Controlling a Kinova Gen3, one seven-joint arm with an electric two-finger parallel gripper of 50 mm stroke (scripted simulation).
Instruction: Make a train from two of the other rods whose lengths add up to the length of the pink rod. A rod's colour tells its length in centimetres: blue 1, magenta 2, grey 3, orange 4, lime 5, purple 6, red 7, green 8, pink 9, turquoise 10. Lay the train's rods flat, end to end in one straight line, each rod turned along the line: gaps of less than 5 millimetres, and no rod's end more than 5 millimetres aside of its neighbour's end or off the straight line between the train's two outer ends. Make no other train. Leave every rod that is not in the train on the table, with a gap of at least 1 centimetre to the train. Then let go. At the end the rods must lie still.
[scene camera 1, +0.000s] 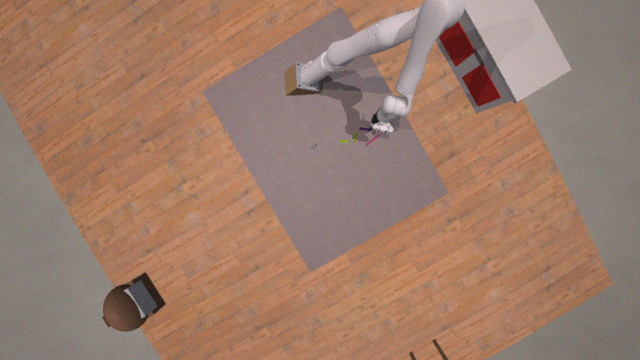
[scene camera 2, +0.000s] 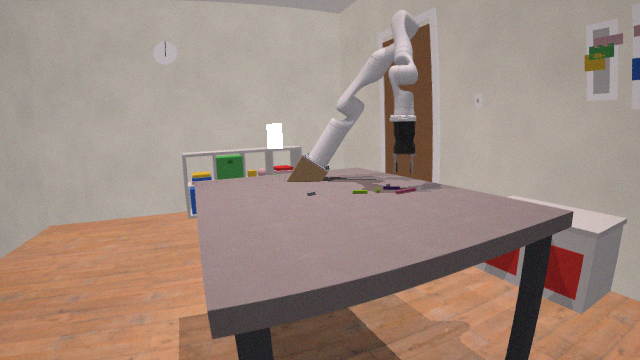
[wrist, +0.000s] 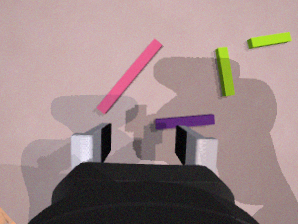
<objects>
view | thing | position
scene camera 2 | gripper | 403, 172
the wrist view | gripper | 143, 138
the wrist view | pink rod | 154, 46
</objects>
